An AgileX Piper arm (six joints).
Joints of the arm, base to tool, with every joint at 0 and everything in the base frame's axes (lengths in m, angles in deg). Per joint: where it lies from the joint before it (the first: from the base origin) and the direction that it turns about. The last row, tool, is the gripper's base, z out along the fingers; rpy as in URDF.
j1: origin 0 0 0.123 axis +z
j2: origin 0 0 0 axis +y
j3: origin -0.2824 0 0.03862 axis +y
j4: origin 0.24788 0 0.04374 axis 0.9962 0 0.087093
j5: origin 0 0 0 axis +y
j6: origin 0.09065 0 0.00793 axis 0.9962 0 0.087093
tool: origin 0 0 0 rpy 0 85.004 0
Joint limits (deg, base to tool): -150..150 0..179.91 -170..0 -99.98..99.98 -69.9..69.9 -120..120
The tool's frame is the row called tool.
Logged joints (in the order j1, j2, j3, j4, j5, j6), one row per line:
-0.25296 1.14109 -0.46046 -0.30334 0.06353 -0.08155
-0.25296 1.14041 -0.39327 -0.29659 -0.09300 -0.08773
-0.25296 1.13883 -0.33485 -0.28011 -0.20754 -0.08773
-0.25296 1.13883 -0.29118 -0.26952 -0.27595 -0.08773
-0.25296 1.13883 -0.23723 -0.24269 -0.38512 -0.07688
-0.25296 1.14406 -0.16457 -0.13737 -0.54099 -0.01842
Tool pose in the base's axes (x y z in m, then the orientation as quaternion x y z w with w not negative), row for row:
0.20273 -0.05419 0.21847 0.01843 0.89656 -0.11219 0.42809
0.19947 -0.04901 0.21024 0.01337 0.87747 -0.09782 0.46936
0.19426 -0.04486 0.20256 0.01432 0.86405 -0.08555 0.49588
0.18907 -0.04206 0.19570 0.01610 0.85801 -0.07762 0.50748
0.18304 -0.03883 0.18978 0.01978 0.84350 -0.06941 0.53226
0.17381 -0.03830 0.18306 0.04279 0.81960 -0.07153 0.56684
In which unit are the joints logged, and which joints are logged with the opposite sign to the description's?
The joints are logged in radians. Opposite sign: j6.
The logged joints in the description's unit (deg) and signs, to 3 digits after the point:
-14.494 65.380 -26.382 -17.380 3.640 4.672
-14.494 65.341 -22.533 -16.993 -5.329 5.027
-14.494 65.250 -19.185 -16.049 -11.891 5.027
-14.494 65.250 -16.683 -15.442 -15.811 5.027
-14.494 65.250 -13.592 -13.905 -22.066 4.405
-14.494 65.550 -9.429 -7.871 -30.996 1.055

